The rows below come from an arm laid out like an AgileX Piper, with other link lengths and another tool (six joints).
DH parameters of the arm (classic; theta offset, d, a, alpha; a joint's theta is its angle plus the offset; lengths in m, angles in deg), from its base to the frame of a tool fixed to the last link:
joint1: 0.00 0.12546 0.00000 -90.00
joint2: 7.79 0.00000 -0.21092 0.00
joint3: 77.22 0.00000 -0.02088 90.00
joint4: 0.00 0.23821 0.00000 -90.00
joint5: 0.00 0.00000 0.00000 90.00
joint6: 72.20 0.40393 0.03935 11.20
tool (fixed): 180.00 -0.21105 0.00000 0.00
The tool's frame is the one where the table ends.
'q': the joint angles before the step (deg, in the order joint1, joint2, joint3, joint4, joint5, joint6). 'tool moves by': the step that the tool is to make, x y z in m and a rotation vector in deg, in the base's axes. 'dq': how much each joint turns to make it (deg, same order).
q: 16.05 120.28 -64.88 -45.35 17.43 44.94
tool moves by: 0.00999 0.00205 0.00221 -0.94 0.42 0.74
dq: 0.00 1.70 -4.22 5.11 2.42 -6.52
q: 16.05 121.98 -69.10 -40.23 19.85 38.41
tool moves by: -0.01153 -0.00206 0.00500 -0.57 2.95 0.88
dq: -0.24 -2.48 0.84 8.28 3.19 -9.58
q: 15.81 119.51 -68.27 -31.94 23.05 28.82
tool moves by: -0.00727 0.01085 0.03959 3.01 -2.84 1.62
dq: 0.57 -8.57 3.94 6.58 -0.13 -6.29
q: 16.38 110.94 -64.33 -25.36 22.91 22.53
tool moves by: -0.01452 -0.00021 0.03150 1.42 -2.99 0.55
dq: 0.26 -9.14 6.02 1.25 -0.36 -1.13
